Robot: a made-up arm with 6 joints. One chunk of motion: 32 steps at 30 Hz.
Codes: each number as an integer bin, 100 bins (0 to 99) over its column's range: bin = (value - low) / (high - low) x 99, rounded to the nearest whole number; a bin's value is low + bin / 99 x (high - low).
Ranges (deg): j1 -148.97..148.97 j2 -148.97..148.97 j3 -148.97..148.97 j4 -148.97..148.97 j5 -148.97..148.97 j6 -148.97..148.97
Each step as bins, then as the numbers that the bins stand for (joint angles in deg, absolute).
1 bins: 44 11 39 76 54 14
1 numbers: -16.55 -115.87 -31.60 79.75 13.54 -106.84
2 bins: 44 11 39 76 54 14
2 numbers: -16.55 -115.87 -31.60 79.75 13.54 -106.84
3 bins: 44 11 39 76 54 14
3 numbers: -16.55 -115.87 -31.60 79.75 13.54 -106.84
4 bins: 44 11 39 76 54 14
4 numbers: -16.55 -115.87 -31.60 79.75 13.54 -106.84
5 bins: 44 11 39 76 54 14
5 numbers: -16.55 -115.87 -31.60 79.75 13.54 -106.84
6 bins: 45 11 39 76 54 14
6 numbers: -13.54 -115.87 -31.60 79.75 13.54 -106.84
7 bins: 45 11 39 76 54 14
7 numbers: -13.54 -115.87 -31.60 79.75 13.54 -106.84
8 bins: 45 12 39 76 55 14
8 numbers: -13.54 -112.86 -31.60 79.75 16.55 -106.84
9 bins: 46 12 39 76 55 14
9 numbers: -10.53 -112.86 -31.60 79.75 16.55 -106.84
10 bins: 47 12 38 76 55 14
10 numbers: -7.52 -112.86 -34.61 79.75 16.55 -106.84
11 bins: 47 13 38 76 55 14
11 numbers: -7.52 -109.85 -34.61 79.75 16.55 -106.84
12 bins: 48 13 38 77 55 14
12 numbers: -4.51 -109.85 -34.61 82.76 16.55 -106.84
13 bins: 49 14 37 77 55 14
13 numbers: -1.50 -106.84 -37.62 82.76 16.55 -106.84
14 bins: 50 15 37 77 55 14
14 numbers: 1.50 -103.83 -37.62 82.76 16.55 -106.84
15 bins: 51 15 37 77 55 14
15 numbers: 4.51 -103.83 -37.62 82.76 16.55 -106.84
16 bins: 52 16 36 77 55 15
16 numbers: 7.52 -100.82 -40.63 82.76 16.55 -103.83
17 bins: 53 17 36 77 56 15
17 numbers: 10.53 -97.81 -40.63 82.76 19.56 -103.83
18 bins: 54 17 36 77 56 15
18 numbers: 13.54 -97.81 -40.63 82.76 19.56 -103.83
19 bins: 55 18 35 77 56 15
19 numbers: 16.55 -94.80 -43.64 82.76 19.56 -103.83
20 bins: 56 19 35 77 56 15
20 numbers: 19.56 -91.79 -43.64 82.76 19.56 -103.83
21 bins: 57 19 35 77 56 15
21 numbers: 22.57 -91.79 -43.64 82.76 19.56 -103.83
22 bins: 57 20 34 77 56 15
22 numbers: 22.57 -88.78 -46.65 82.76 19.56 -103.83
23 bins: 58 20 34 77 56 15
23 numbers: 25.58 -88.78 -46.65 82.76 19.56 -103.83
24 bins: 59 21 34 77 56 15
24 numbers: 28.59 -85.77 -46.65 82.76 19.56 -103.83
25 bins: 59 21 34 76 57 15
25 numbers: 28.59 -85.77 -46.65 79.75 22.57 -103.83
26 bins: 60 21 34 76 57 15
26 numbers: 31.60 -85.77 -46.65 79.75 22.57 -103.83
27 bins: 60 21 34 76 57 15
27 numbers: 31.60 -85.77 -46.65 79.75 22.57 -103.83
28 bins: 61 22 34 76 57 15
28 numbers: 34.61 -82.76 -46.65 79.75 22.57 -103.83
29 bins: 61 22 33 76 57 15
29 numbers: 34.61 -82.76 -49.66 79.75 22.57 -103.83
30 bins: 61 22 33 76 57 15
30 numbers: 34.61 -82.76 -49.66 79.75 22.57 -103.83
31 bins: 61 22 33 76 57 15
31 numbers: 34.61 -82.76 -49.66 79.75 22.57 -103.83
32 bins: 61 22 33 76 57 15
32 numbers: 34.61 -82.76 -49.66 79.75 22.57 -103.83
